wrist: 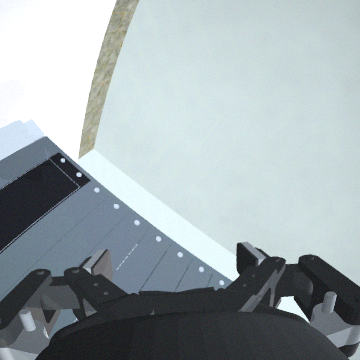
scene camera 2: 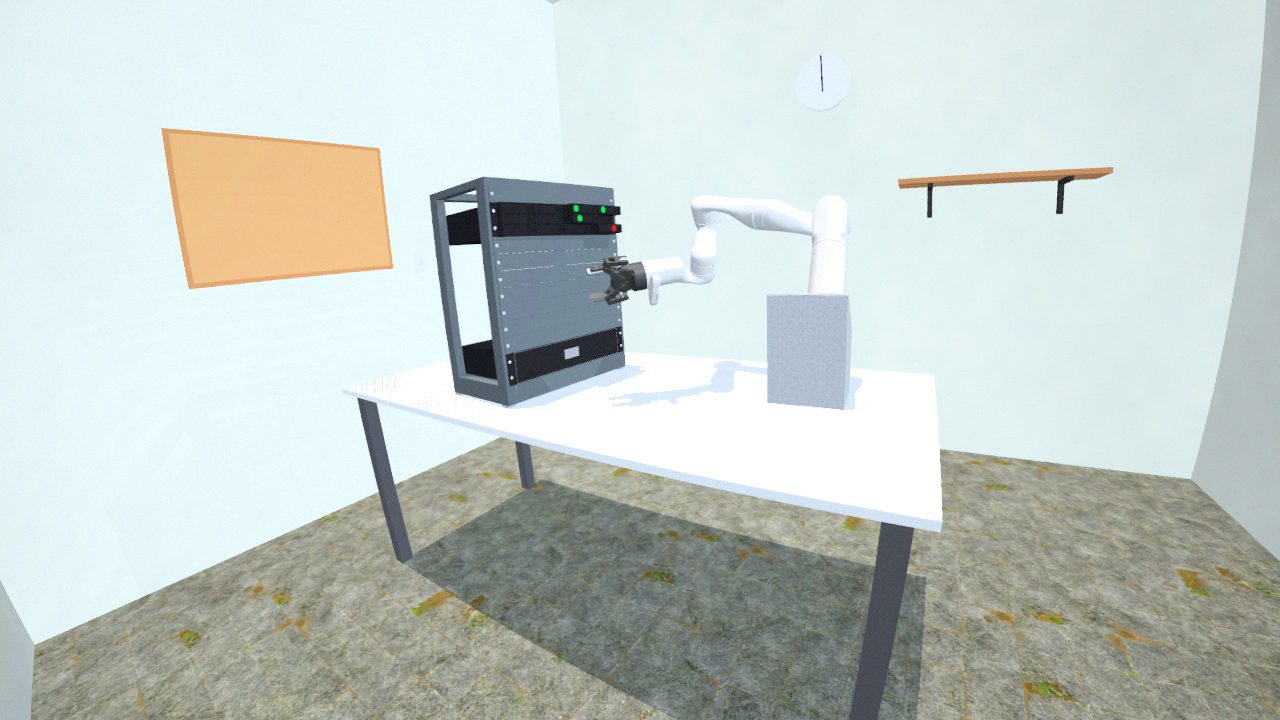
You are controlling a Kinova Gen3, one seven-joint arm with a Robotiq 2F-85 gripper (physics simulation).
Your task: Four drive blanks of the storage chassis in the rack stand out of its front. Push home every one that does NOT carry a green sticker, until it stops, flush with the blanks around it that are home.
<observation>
I see my gripper (scene camera 2: pixel 588 285).
My gripper is seen too in the wrist view (wrist: pixel 173 260).
</observation>
